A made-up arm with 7 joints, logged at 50 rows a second.
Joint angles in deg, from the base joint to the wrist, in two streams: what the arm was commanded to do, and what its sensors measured. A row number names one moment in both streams.
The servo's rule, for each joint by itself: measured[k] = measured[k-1] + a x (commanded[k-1-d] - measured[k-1]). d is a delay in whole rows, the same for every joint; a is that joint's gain. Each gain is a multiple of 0.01, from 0.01 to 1. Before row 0 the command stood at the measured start. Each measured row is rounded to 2 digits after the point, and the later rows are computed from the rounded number. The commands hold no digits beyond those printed.
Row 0, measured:
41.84 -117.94 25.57 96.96 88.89 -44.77 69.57
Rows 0 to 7, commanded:
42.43 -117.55 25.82 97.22 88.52 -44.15 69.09
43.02 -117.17 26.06 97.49 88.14 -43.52 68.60
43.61 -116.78 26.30 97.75 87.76 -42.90 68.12
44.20 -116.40 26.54 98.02 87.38 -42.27 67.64
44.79 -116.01 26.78 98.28 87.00 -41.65 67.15
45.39 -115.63 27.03 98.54 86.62 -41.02 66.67
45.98 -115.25 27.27 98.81 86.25 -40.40 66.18
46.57 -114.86 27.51 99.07 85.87 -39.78 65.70
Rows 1 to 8, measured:
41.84 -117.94 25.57 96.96 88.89 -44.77 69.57
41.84 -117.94 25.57 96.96 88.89 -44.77 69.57
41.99 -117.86 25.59 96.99 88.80 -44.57 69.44
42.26 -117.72 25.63 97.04 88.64 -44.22 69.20
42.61 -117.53 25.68 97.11 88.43 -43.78 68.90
43.02 -117.30 25.75 97.20 88.18 -43.28 68.55
43.48 -117.04 25.83 97.31 87.90 -42.74 68.16
43.98 -116.76 25.93 97.43 87.59 -42.17 67.74
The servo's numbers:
d 2
a 0.26 0.20 0.08 0.10 0.24 0.33 0.28

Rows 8 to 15, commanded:
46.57 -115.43 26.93 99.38 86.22 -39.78 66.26
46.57 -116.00 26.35 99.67 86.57 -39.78 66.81
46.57 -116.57 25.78 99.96 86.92 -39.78 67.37
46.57 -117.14 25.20 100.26 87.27 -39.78 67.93
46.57 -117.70 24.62 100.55 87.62 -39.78 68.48
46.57 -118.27 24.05 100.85 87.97 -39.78 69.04
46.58 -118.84 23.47 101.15 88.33 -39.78 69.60
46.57 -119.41 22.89 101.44 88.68 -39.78 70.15
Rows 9 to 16, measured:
44.50 -116.46 26.04 97.57 87.27 -41.59 67.30
45.04 -116.14 26.16 97.72 86.93 -40.99 66.85
45.44 -116.00 26.22 97.89 86.76 -40.59 66.68
45.73 -116.00 26.23 98.07 86.71 -40.32 66.72
45.95 -116.11 26.19 98.26 86.76 -40.14 66.90
46.11 -116.32 26.11 98.46 86.88 -40.02 67.19
46.23 -116.60 25.99 98.67 87.06 -39.94 67.55
46.32 -116.93 25.83 98.89 87.28 -39.89 67.97

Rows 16 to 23, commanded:
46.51 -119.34 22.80 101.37 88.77 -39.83 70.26
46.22 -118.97 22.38 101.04 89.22 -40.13 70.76
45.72 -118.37 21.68 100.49 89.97 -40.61 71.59
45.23 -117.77 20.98 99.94 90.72 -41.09 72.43
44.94 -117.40 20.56 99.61 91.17 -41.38 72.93
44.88 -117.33 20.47 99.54 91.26 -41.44 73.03
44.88 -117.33 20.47 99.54 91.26 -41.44 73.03
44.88 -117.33 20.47 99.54 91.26 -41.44 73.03
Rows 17 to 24, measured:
46.39 -117.31 25.64 99.12 87.53 -39.85 68.43
46.44 -117.73 25.42 99.35 87.81 -39.83 68.91
46.46 -118.05 25.21 99.55 88.04 -39.83 69.29
46.40 -118.23 24.98 99.70 88.32 -39.93 69.70
46.22 -118.26 24.72 99.78 88.72 -40.15 70.23
45.96 -118.16 24.42 99.80 89.20 -40.46 70.85
45.69 -118.01 24.11 99.78 89.67 -40.76 71.43
45.48 -117.87 23.82 99.76 90.05 -40.98 71.88

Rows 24 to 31, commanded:
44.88 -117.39 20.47 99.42 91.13 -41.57 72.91
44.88 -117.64 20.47 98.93 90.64 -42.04 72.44
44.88 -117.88 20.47 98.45 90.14 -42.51 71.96
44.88 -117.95 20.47 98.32 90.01 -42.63 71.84
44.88 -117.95 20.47 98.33 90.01 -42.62 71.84
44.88 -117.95 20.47 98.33 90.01 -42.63 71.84
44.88 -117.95 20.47 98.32 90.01 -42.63 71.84
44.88 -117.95 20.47 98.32 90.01 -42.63 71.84
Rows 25 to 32, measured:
45.32 -117.76 23.55 99.74 90.34 -41.13 72.20
45.21 -117.67 23.30 99.72 90.56 -41.23 72.43
45.12 -117.61 23.07 99.69 90.70 -41.34 72.56
45.06 -117.62 22.86 99.61 90.69 -41.57 72.53
45.01 -117.67 22.67 99.49 90.56 -41.88 72.37
44.98 -117.73 22.49 99.37 90.43 -42.13 72.22
44.95 -117.77 22.33 99.27 90.33 -42.29 72.11
44.93 -117.81 22.18 99.18 90.25 -42.40 72.03

